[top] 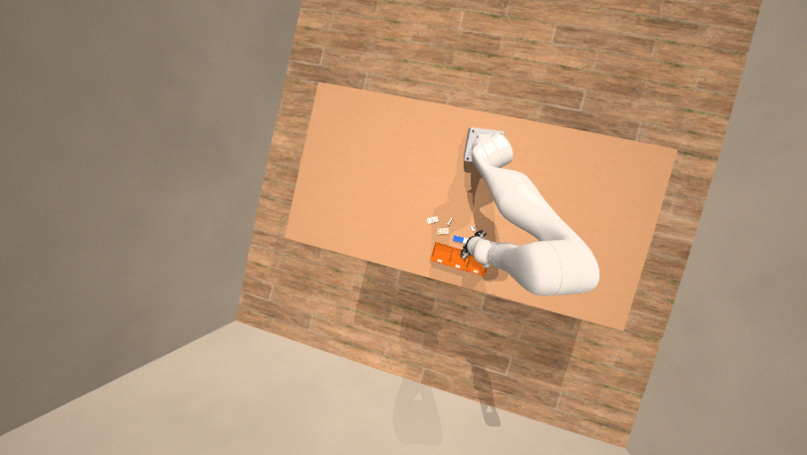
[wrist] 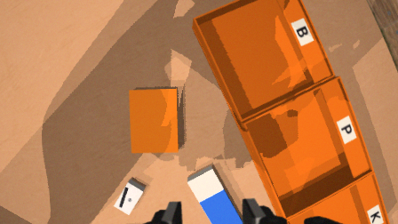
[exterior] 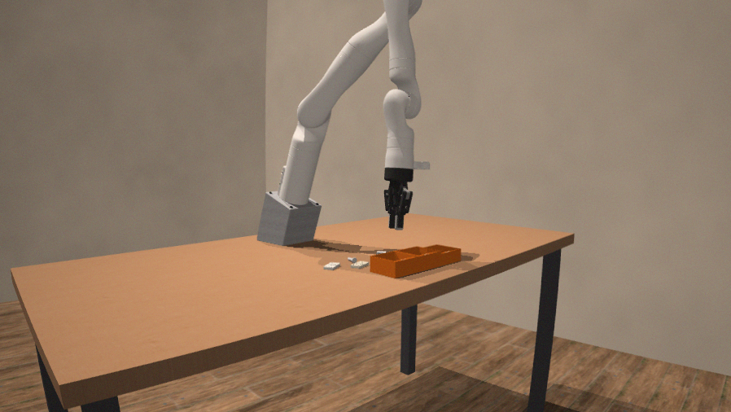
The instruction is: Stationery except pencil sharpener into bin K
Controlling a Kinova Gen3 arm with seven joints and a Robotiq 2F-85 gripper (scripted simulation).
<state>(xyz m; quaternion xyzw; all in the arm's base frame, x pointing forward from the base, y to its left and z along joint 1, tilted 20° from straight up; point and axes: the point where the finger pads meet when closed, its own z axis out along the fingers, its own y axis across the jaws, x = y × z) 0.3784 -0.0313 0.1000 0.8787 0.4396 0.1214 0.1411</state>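
Now: hand 2 cm to the left of the blue eraser and 9 cm above it. The rest, counted from my hand: orange flat pad: 6 cm to the left, 10 cm below; then tray: 8 cm ahead, 3 cm to the right, 8 cm below; then pencil sharpener: 6 cm behind, 2 cm to the left, 9 cm below.
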